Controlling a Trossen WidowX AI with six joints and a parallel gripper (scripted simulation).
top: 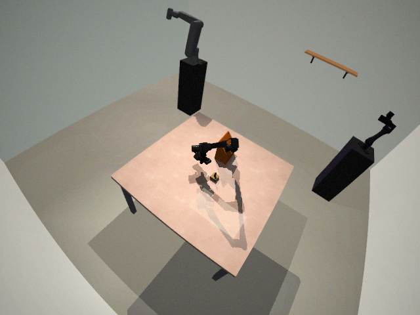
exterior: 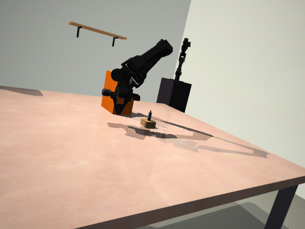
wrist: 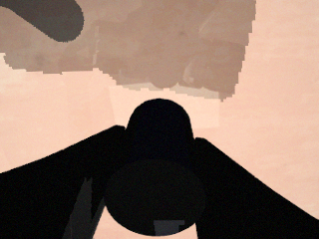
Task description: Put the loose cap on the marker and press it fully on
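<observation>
Right now my gripper tip is 18 cm to the right of the tan holder block, 5 cm above it and 2 cm short of it. From my gripper tip the other things lie so: dark cap 1 cm above.
</observation>
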